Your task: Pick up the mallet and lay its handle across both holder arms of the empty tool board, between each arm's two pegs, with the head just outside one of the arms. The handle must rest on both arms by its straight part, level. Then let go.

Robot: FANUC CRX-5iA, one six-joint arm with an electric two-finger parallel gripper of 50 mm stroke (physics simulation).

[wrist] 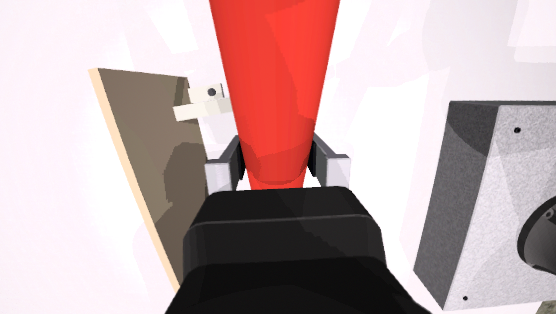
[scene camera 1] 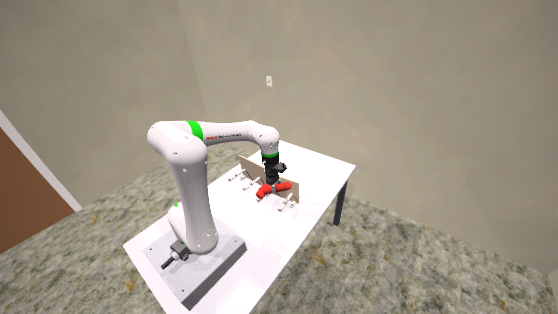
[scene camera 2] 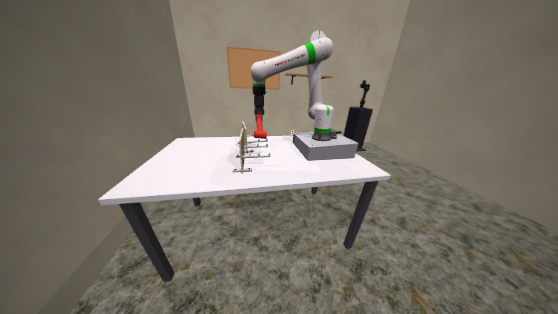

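Seen in the pictures: gripper, fingertip midpoint: (wrist: 275,147) (scene camera 1: 276,190) (scene camera 2: 259,121); arm's base, link origin: (scene camera 2: 321,138).
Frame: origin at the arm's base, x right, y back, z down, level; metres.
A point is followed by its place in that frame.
Note:
My gripper (scene camera 1: 273,188) {y -0.458, x 0.229, z -0.092 m} (scene camera 2: 259,118) {y -0.458, x 0.229, z -0.092 m} (wrist: 275,147) {y -0.458, x 0.229, z -0.092 m} is shut on the red mallet's handle (scene camera 1: 285,186) {y -0.431, x 0.308, z -0.183 m} (wrist: 277,90) {y -0.454, x 0.272, z -0.170 m}. The mallet's head (scene camera 1: 262,192) {y -0.444, x 0.126, z -0.037 m} (scene camera 2: 260,134) {y -0.472, x 0.083, z -0.027 m} is at the left end in scene camera 1 and does not show in the wrist view. The mallet hangs in front of the nearer upright tool board (scene camera 1: 291,191) {y -0.581, x 0.254, z 0.010 m} (wrist: 145,120) {y -0.581, x 0.258, z -0.041 m}, and looks raised above the pale holder arms. One arm (scene camera 1: 286,202) {y -0.499, x 0.264, z 0.031 m} lies beyond the handle end; another (wrist: 202,110) {y -0.545, x 0.256, z 0.027 m} is partly hidden by the handle in the wrist view. The pegs are too small to judge.
A second upright board (scene camera 1: 248,164) {y -0.617, x -0.129, z -0.050 m} stands beside it, with arms (scene camera 1: 236,174) {y -0.531, x -0.185, z 0.006 m} (scene camera 1: 251,184) {y -0.507, x -0.023, z 0.013 m}. The grey robot base block (scene camera 1: 200,270) {y 0.085, x 0.152, z 0.001 m} (scene camera 2: 327,150) {y -0.046, x -0.166, z 0.032 m} (wrist: 462,200) {y -0.165, x 0.067, z 0.035 m} stands on the white table (scene camera 1: 320,165) {y -1.044, x 0.266, z 0.105 m} (scene camera 2: 165,170) {y -1.062, x -0.103, z 0.105 m}. A black pedestal (scene camera 2: 358,127) stands behind the table.

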